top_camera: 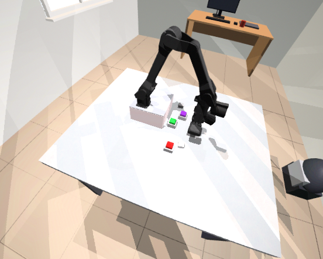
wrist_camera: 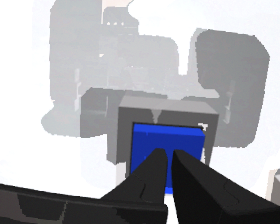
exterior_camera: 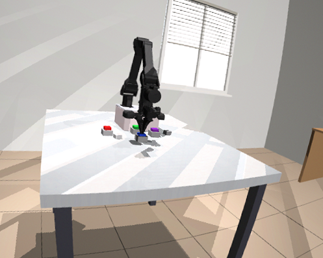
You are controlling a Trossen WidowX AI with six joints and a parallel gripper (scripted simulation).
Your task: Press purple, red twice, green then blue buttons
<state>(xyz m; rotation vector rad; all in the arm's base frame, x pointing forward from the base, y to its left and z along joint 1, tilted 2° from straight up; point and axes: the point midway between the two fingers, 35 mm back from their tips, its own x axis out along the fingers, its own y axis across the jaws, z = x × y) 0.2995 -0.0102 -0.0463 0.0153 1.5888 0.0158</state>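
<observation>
Right now the blue button is 10 mm below my gripper tip. Round my gripper tip: small white block 100 mm to the right, 40 mm behind, 20 mm below; then purple button 100 mm to the left, 80 mm behind; then green button 120 mm behind, 20 mm to the left.
</observation>
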